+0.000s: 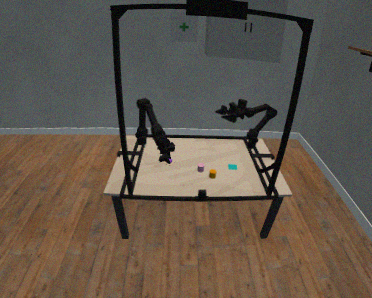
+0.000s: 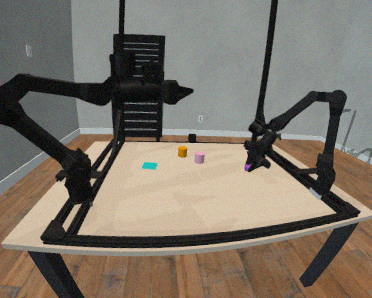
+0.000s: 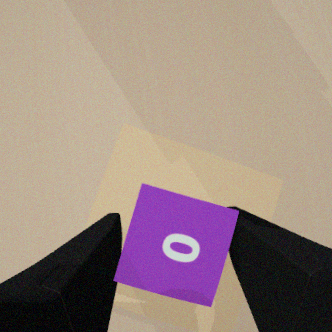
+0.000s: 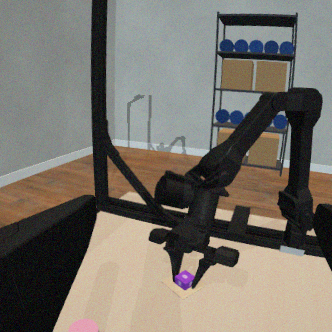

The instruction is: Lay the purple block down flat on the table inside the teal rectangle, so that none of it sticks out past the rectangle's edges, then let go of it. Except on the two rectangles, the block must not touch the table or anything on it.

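Where they show: left gripper, fingertip midpoint: [image 1: 170, 162] [image 2: 246, 169] [image 3: 172, 220] [image 4: 183, 284]; right gripper, fingertip midpoint: [image 1: 218, 114] [image 2: 186, 89] [image 4: 208, 211]; left arm's base, origin of the base link: [image 1: 141, 143] [image 2: 320, 190] [image 4: 292, 241]; right arm's base, origin of the base link: [image 1: 251, 146] [image 2: 81, 197].
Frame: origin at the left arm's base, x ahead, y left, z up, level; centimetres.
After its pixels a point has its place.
The purple block [image 1: 170, 161] {x 26.4, y -21.8, z -0.6 cm} [image 2: 247, 167] {x 26.5, y -19.7, z 0.0 cm} [image 3: 178, 244] {x 25.6, y -20.9, z 0.0 cm} [image 4: 184, 279] {x 26.4, y -20.5, z 0.0 cm}, marked with a white 0, sits on a pale tan rectangle [image 3: 237, 188] {x 27.1, y -23.5, z -1.8 cm} [image 4: 182, 292] {x 28.3, y -20.0, z -1.8 cm} on the table. My left gripper [image 1: 167, 160] {x 26.1, y -20.8, z -1.8 cm} [image 2: 251, 168] {x 26.1, y -20.8, z -1.8 cm} [image 3: 172, 220] {x 26.1, y -20.8, z -1.8 cm} [image 4: 183, 284] {x 26.1, y -20.8, z -1.8 cm} is down at the table with a finger against each side of the block, shut on it. The teal rectangle [image 1: 232, 167] {x 71.1, y -22.1, z -1.8 cm} [image 2: 149, 165] {x 71.5, y -21.4, z -1.8 cm} lies far across the table, bare. My right gripper [image 1: 218, 113] {x 57.8, y -8.1, z 32.5 cm} [image 2: 191, 90] {x 57.8, y -8.1, z 32.5 cm} is open and empty, held high above the table.
A pink cylinder [image 1: 201, 167] {x 48.6, y -29.9, z 2.0 cm} [image 2: 199, 157] {x 48.6, y -25.6, z 1.4 cm} [image 4: 83, 325] {x 47.6, y -28.4, z 2.6 cm} and an orange cylinder [image 1: 212, 173] {x 56.0, y -35.9, z 2.1 cm} [image 2: 182, 151] {x 56.5, y -31.9, z 1.4 cm} stand between the block and the teal rectangle. Black frame rails [image 2: 185, 240] {x 56.8, y 20.1, z 0.1 cm} edge the table, and tall posts [image 1: 118, 88] {x 7.5, y -60.5, z 64.6 cm} rise at the sides.
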